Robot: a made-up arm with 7 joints. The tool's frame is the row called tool.
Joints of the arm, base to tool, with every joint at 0 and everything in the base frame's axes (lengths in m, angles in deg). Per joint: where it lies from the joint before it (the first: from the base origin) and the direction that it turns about. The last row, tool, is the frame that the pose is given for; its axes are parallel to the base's.
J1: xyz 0 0.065 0 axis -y
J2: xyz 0 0.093 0 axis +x
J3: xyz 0 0 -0.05 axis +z
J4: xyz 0 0 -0.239 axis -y
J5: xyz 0 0 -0.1 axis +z
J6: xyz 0 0 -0.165 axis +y
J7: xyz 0 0 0 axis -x
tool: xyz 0 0 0
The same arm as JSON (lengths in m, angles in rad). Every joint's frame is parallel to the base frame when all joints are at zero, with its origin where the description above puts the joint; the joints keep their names.
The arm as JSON. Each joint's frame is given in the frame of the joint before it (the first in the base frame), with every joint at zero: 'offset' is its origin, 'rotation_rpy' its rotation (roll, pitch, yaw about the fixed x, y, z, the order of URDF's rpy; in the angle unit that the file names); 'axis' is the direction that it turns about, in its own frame. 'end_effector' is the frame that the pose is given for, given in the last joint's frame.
{"length_unit": "m", "angle_unit": "rad", "chain": [{"id": "J1", "offset": [0.0, 0.065, 0.0], "rotation_rpy": [0.0, 0.0, 0.0], "axis": "-y"}, {"id": "J2", "offset": [0.0, 0.093, 0.0], "rotation_rpy": [0.0, 0.0, 0.0], "axis": "+x"}, {"id": "J3", "offset": [0.0, 0.0, -0.05], "rotation_rpy": [0.0, 0.0, 0.0], "axis": "+z"}, {"id": "J4", "offset": [0.0, 0.0, -0.239], "rotation_rpy": [0.0, 0.0, 0.0], "axis": "-y"}, {"id": "J5", "offset": [0.0, 0.0, -0.1], "rotation_rpy": [0.0, 0.0, 0.0], "axis": "+z"}, {"id": "J6", "offset": [0.0, 0.0, -0.165], "rotation_rpy": [0.0, 0.0, 0.0], "axis": "+y"}, {"id": "J7", "offset": [0.0, 0.0, 0.0], "rotation_rpy": [0.0, 0.0, 0.0], "axis": "-x"}], "end_effector": {"offset": [0.0, 0.0, 0.0], "rotation_rpy": [0.0, 0.0, 0.0]}}
